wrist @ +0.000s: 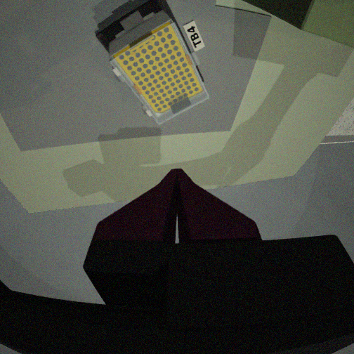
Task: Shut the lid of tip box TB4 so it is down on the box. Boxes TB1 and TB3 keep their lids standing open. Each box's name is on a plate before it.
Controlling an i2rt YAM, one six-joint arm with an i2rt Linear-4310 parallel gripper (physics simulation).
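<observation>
Tip box TB4 [162, 70] is at the upper middle of the wrist view, turned at a slant, with its yellow, hole-patterned rack showing. Its dark grey lid [131, 25] stands open at the box's far upper-left end. The name plate TB4 [194, 36] lies beside the box, on its right in the view. My gripper [176, 177] is shut and empty, its dark red fingertips together. The tips show below the box in the view, apart from it. Boxes TB1 and TB3 do not show in this view.
A dark green block-like object [285, 11] shows at the top right corner. Shadows of an arm fall across the pale green and grey surface below and right of the box. A light speckled area [344, 125] shows at the right edge.
</observation>
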